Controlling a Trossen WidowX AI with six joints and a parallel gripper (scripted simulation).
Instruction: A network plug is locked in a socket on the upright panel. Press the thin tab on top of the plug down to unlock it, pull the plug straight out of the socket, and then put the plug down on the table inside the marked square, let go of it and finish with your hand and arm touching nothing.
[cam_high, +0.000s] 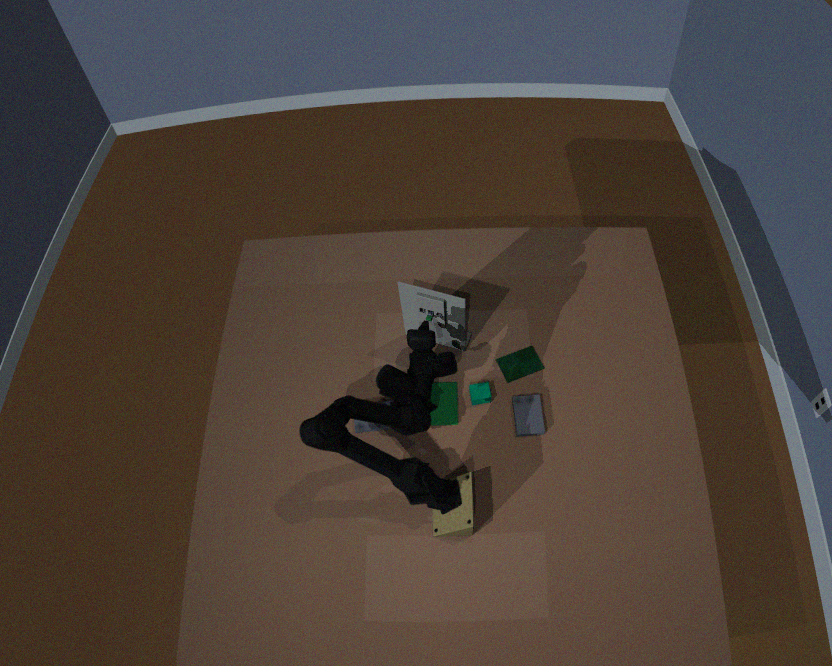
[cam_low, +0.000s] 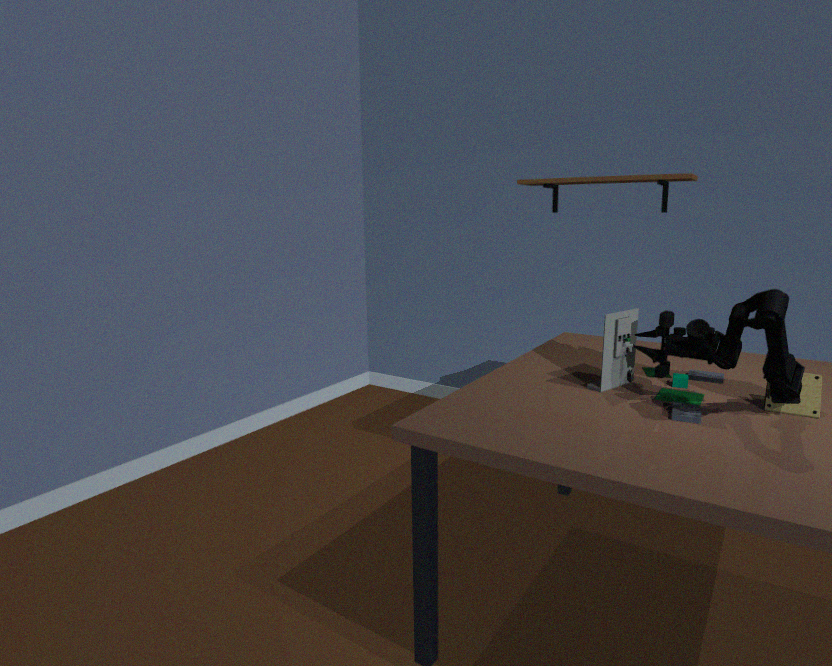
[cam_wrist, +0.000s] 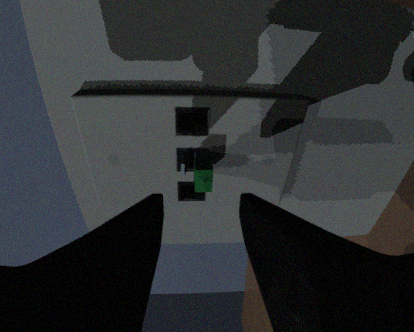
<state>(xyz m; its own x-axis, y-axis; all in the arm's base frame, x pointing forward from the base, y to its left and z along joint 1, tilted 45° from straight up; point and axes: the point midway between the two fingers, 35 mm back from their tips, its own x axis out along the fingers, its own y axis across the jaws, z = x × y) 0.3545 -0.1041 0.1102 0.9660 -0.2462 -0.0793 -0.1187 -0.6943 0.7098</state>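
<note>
Now: the network plug 3 cm ahead of my gripper tip and 1 cm to the right of it. The rest, counted from my gripper tip: green square 15 cm below, 14 cm behind, 1 cm to the left; then teal cube 14 cm below, 14 cm behind, 11 cm to the right; then upright panel 5 cm below, 5 cm ahead, 2 cm to the right.
</note>
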